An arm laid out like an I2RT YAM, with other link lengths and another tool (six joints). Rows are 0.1 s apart.
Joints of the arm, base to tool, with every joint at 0 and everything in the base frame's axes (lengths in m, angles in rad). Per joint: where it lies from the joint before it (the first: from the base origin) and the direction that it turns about. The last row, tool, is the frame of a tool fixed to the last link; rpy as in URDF.
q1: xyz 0 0 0.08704 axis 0 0 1
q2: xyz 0.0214 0.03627 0.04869 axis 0 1 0
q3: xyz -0.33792 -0.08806 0 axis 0 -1 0
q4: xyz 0.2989 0.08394 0.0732 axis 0 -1 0
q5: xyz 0.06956 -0.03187 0.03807 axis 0 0 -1
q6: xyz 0.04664 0 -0.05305 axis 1 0 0
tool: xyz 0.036 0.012 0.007 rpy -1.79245 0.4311 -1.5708
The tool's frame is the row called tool.
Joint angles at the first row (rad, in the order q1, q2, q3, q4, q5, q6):
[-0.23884, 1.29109, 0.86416, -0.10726, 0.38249, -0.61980]
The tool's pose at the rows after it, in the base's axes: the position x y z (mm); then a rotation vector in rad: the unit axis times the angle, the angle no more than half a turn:
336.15 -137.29 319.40 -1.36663 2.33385 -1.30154
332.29 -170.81 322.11 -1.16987 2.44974 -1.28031
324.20 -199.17 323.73 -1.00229 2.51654 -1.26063
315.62 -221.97 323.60 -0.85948 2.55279 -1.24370
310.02 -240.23 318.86 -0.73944 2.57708 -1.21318
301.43 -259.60 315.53 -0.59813 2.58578 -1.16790
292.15 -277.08 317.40 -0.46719 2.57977 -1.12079
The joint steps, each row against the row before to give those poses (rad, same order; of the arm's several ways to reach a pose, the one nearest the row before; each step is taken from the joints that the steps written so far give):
[-0.09413, 0.02123, 0.02015, 0.03580, 0.02697, 0.08055]
[-0.08606, 0.03417, 0.03583, -0.01576, 0.01131, 0.08946]
[-0.07888, 0.01984, 0.01887, -0.00122, -0.00961, 0.06987]
[-0.06558, 0.01485, 0.00764, 0.01096, -0.01501, 0.05968]
[-0.05019, 0.02262, 0.00289, 0.01384, -0.01704, 0.06073]
[-0.05832, 0.01846, 0.00345, 0.01119, -0.03252, 0.07778]
[-0.05535, 0.01200, 0.01485, -0.00435, -0.03835, 0.07559]

